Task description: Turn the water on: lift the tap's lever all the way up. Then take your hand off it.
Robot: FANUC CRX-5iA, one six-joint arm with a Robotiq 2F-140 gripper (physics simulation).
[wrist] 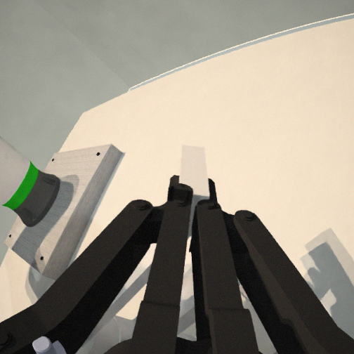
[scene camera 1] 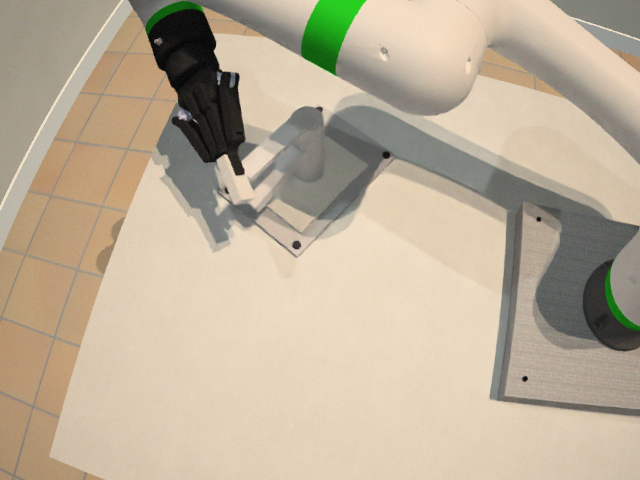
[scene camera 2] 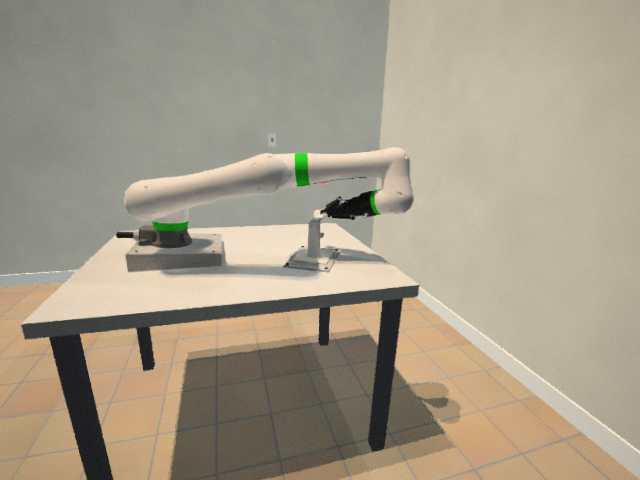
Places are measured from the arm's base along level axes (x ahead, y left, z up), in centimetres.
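Where they show: gripper, fingertip midpoint: [scene camera 1: 245, 201] [scene camera 2: 315, 214]; arm's base, link origin: [scene camera 1: 621, 305] [scene camera 2: 171, 242].
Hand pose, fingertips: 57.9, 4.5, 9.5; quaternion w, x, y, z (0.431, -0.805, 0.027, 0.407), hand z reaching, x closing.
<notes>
Each offset is from my fingertips to the top centre of the thing, as dx, dy, dz. "*": to the spot under its first point. Level surfaces: height alone.
The grey tap @(* -4.7, -13.0, -8.2) [scene camera 1: 311, 164] [scene camera 2: 314, 240] stands upright on a square base plate @(* -5.1, -3.8, -13.9) [scene camera 1: 296, 235]. Its lever @(-0.9, -9.4, +0.9) [scene camera 1: 263, 153] reaches from the column top toward my gripper and looks tilted upward, but the exact angle is unclear. The spout @(-0.6, -8.7, -4.8) [scene camera 1: 275, 184] runs beside it, lower down. My gripper [scene camera 1: 236, 180] [scene camera 2: 322, 211] [wrist: 190, 162] is shut and empty, with its pale fingertips together. The tips are at the lever's free end; whether they touch it is not clear. In the wrist view, my fingers hide much of the tap.
The arm's forearm [scene camera 1: 398, 56] [scene camera 2: 341, 164] passes above the tap. The robot's mounting block [scene camera 1: 522, 335] [scene camera 2: 175, 259] [wrist: 85, 200] is on the same table @(dz -14.7) [scene camera 1: 289, 372] [scene camera 2: 222, 289]. One table edge lies close beyond the tap. Walls stand beyond the table.
</notes>
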